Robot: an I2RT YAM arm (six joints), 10 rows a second.
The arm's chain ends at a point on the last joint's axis. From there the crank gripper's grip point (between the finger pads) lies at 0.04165 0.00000 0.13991 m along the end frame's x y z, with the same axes.
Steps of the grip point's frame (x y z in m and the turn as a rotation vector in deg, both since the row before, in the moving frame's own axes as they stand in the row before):
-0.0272, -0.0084, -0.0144, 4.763, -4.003, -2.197
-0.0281, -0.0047, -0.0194, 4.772, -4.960, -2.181
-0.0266, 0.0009, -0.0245, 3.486, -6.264, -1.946
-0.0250, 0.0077, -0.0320, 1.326, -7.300, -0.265
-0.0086, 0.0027, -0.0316, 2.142, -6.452, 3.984
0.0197, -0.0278, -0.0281, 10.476, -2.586, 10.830
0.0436, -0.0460, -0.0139, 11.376, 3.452, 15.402
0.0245, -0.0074, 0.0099, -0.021, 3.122, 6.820
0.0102, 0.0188, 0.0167, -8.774, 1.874, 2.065
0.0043, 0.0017, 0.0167, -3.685, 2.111, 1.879
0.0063, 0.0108, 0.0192, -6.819, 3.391, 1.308
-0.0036, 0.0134, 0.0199, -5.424, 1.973, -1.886
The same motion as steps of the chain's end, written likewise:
-0.0171, 0.0047, -0.0164, 4.763, -4.003, -2.197
-0.0156, 0.0084, -0.0219, 4.772, -4.960, -2.181
-0.0109, 0.0107, -0.0279, 3.486, -6.264, -1.946
-0.0069, 0.0111, -0.0361, 1.326, -7.300, -0.265
0.0073, 0.0057, -0.0353, 2.142, -6.452, 3.984
0.0243, -0.0095, -0.0282, 10.476, -2.586, 10.830
0.0332, -0.0311, -0.0096, 11.376, 3.452, 15.402
0.0173, -0.0128, 0.0124, -0.021, 3.122, 6.820
0.0061, -0.0040, 0.0199, -8.774, 1.874, 2.065
-0.0007, -0.0087, 0.0187, -3.685, 2.111, 1.879
-0.0017, -0.0067, 0.0229, -6.819, 3.391, 1.308
-0.0086, 0.0017, 0.0220, -5.424, 1.973, -1.886

